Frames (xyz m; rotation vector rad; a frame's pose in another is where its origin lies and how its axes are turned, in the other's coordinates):
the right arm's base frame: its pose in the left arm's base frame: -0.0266 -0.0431 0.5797 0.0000 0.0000 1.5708
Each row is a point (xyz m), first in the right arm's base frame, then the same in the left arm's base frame.
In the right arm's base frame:
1: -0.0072 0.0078 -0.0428
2: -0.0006 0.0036 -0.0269
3: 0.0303 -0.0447 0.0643
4: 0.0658 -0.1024 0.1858
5: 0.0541 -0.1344 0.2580
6: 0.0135 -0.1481 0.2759
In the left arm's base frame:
1: -0.0344 -0.0503 0.5369
2: -0.0302 -0.0437 0.5528
3: 0.0181 -0.0128 0.6440
4: 0.0758 0.0227 0.7655
5: 0.1078 0.0110 0.8377
6: 0.1215 -0.0296 0.8556

